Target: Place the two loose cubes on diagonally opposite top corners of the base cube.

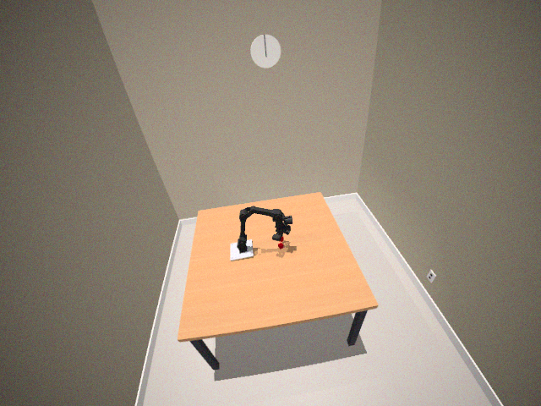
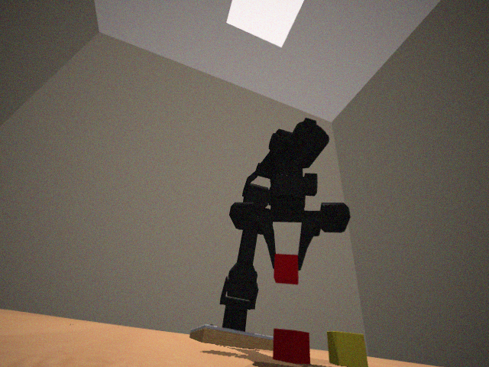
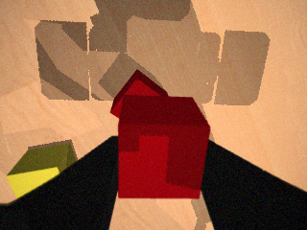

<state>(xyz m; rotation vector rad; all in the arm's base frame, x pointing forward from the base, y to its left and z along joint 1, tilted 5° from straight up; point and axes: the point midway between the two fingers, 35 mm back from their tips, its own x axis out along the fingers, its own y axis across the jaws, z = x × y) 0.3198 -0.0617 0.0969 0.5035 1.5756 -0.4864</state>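
Right now my gripper tip is 20 mm past the yellow cube, 120 mm to the right of it and 90 mm above it. Also, from my gripper tip: red cube: 10 mm to the left, 90 mm below.
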